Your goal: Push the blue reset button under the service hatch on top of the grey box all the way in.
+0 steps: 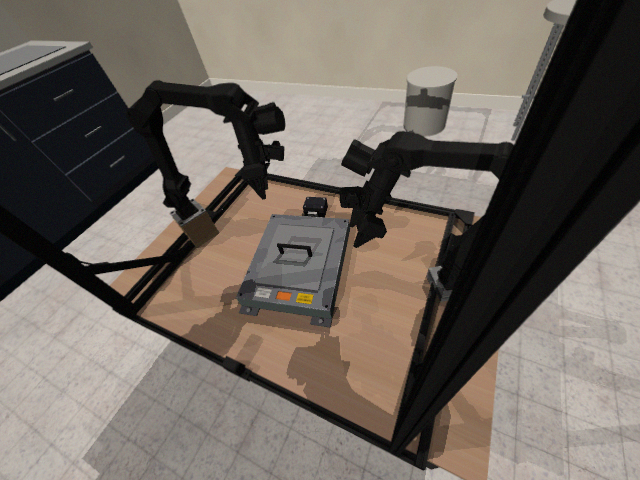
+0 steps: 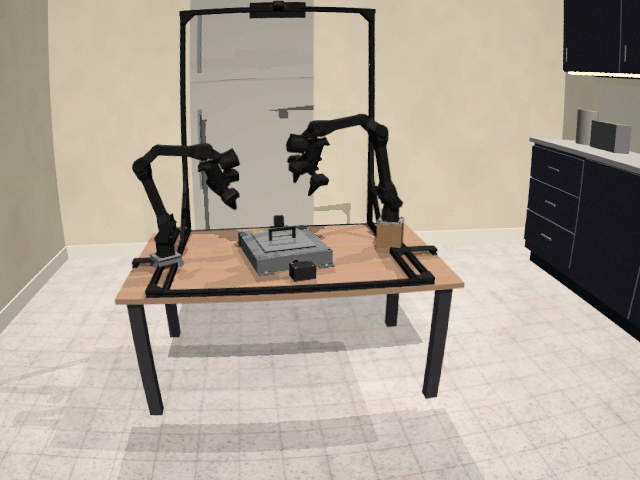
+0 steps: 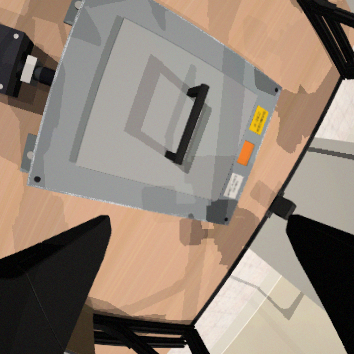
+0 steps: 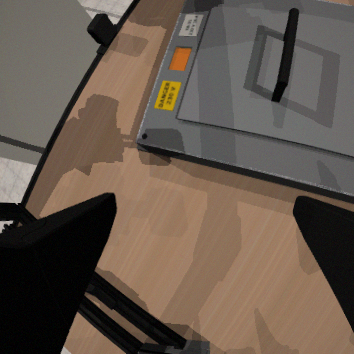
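The grey box [image 1: 336,263] [image 2: 320,258] [image 3: 55,145] [image 4: 225,145] lies on the table. Its service hatch [image 1: 268,269] [image 3: 110,140] [image 4: 225,105] lies flat and shut, with a black handle [image 1: 294,247] [image 2: 281,228] [image 3: 192,125] [image 4: 286,55] standing on it. The blue reset button does not show; the hatch hides what is under it. My left gripper [image 1: 261,190] [image 2: 303,187] [image 3: 199,223] is open and empty, high above the table and apart from the handle. My right gripper [image 1: 361,237] [image 2: 231,200] [image 4: 206,203] is open and empty, raised beside the box.
A black block [image 1: 315,205] [image 2: 302,270] [image 3: 12,60] sits against the box's side opposite the coloured labels. A black frame [image 1: 180,338] [image 2: 289,289] borders the table [image 1: 377,361] [image 2: 222,279]. A block [image 1: 199,229] [image 2: 389,236] is under the left arm's base.
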